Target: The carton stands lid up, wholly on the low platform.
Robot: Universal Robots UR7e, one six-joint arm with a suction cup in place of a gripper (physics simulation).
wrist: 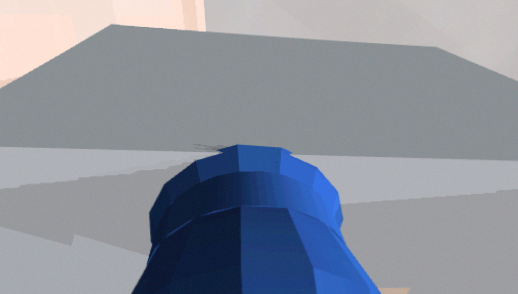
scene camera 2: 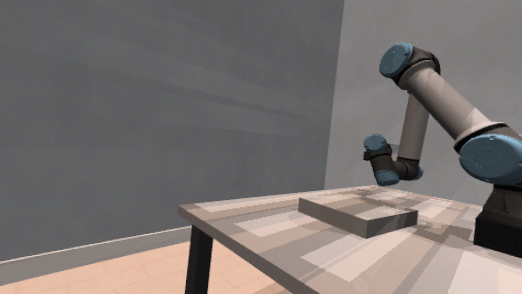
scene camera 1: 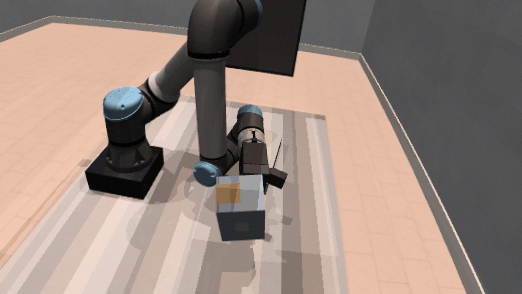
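Where they show: hand, its tool point: (wrist: 246, 189); arm's base, origin of its link: (scene camera 1: 129, 158).
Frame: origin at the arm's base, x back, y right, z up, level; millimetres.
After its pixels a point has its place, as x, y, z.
The carton (scene camera 1: 241, 224) @[-368, 364, 134] (wrist: 260, 90) @[-416, 296, 129] is a blue-grey box held in the air in front of the arm's wrist in scene camera 1. Its pale upper face carries an orange patch, and a small dull square shows on its front face. It looks roughly upright; whether the upper face is the lid I cannot tell. My blue suction cup (wrist: 257, 187) is against the carton in the wrist view; the carton hides the cup in scene camera 1. The low platform (scene camera 2: 332, 218) @[-398, -301, -55] is a flat grey slab on the table in scene camera 2. The wrist is above and beyond it there, hiding most of the carton.
The striped table (scene camera 1: 165, 250) @[-176, 292, -74] (scene camera 2: 280, 245) @[-411, -545, -74] bears the arm's black base block (scene camera 1: 117, 177) @[8, 99, 1] (scene camera 2: 495, 232) @[-54, -85, -27]. A dark panel (scene camera 1: 270, 40) stands behind the table in scene camera 1. Grey walls (scene camera 1: 450, 100) (scene camera 2: 175, 100) rise beyond the table. The forearm hangs beside the carton.
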